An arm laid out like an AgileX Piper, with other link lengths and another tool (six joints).
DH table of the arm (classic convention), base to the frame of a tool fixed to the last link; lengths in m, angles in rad. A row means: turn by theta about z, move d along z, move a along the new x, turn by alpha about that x. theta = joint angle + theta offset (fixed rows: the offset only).
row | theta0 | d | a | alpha
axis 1 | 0 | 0.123 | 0 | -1.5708
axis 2 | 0.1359 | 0 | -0.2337 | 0
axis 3 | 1.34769 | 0 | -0.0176 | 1.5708
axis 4 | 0 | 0.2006 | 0 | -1.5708
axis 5 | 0 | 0 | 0 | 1.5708
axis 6 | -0.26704 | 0.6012 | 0.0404 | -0.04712
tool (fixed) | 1.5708 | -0.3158 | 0 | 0
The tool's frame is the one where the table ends.
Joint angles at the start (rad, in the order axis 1, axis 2, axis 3, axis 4, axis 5, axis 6):
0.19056 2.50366 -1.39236 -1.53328 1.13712 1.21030
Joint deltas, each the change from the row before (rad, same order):
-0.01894 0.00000 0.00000 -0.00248 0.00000 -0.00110
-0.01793 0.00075 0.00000 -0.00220 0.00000 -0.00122
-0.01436 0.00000 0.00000 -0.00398 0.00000 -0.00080
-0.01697 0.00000 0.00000 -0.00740 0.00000 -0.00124
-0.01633 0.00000 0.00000 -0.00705 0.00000 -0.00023
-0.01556 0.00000 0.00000 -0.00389 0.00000 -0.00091
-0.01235 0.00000 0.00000 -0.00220 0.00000 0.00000
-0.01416 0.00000 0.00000 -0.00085 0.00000 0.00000
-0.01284 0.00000 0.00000 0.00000 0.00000 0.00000
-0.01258 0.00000 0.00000 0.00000 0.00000 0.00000
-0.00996 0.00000 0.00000 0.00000 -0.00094 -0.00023
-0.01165 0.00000 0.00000 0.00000 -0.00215 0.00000
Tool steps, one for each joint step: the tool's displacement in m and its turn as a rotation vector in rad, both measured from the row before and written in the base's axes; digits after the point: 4 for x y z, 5 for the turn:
-0.0033 -0.0073 0.0004 -0.00165 0.00071 -0.01641
-0.0034 -0.0068 0.0001 -0.00166 0.00161 -0.01559
-0.0022 -0.0054 0.0006 -0.00230 0.00039 -0.01066
-0.0021 -0.0064 0.0011 -0.00420 0.00058 -0.01019
-0.0021 -0.0061 0.0010 -0.00371 -0.00022 -0.01022
-0.0028 -0.0058 0.0006 -0.00228 0.00061 -0.01190
-0.0025 -0.0046 0.0003 -0.00114 -0.00010 -0.01047
-0.0033 -0.0052 0.0001 -0.00044 -0.00003 -0.01343
-0.0033 -0.0047 0.0000 0.00000 0.00000 -0.01284
-0.0032 -0.0045 0.0000 0.00000 0.00000 -0.01258
-0.0025 -0.0035 -0.0002 0.00075 0.00023 -0.00939
-0.0028 -0.0039 -0.0005 0.00184 0.00003 -0.01053

